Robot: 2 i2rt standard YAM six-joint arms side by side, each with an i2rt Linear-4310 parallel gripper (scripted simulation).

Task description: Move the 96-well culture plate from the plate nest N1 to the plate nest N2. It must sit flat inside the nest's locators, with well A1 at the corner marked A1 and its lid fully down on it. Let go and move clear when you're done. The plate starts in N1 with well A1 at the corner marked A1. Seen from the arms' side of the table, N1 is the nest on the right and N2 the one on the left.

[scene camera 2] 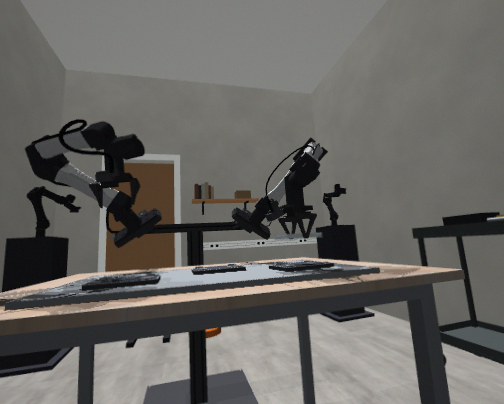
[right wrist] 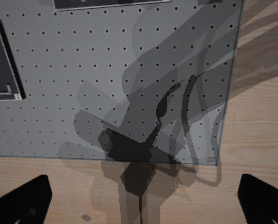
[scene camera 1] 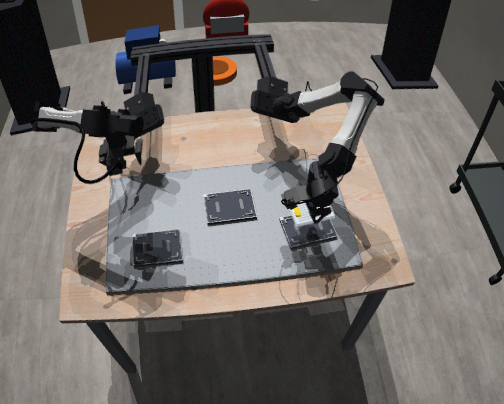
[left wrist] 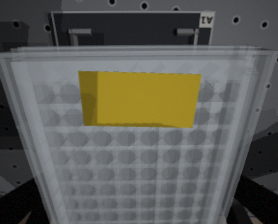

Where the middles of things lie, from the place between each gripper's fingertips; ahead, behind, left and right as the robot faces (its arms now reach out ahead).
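Scene:
Nest N2 [scene camera 1: 308,233] is at 90 mm below my left hand. Counted from my left hand, the plate nest [scene camera 1: 229,204] is 240 mm to the right, 130 mm behind and 90 mm below; nest N1 [scene camera 1: 156,247] is 500 mm to the right and 90 mm below.
Counted from my right hand, nest N1 is 16 cm ahead, 6 cm to the left and 23 cm below; the plate nest is 4 cm ahead, 31 cm to the left and 23 cm below; nest N2 is 17 cm ahead, 55 cm to the left and 23 cm below.

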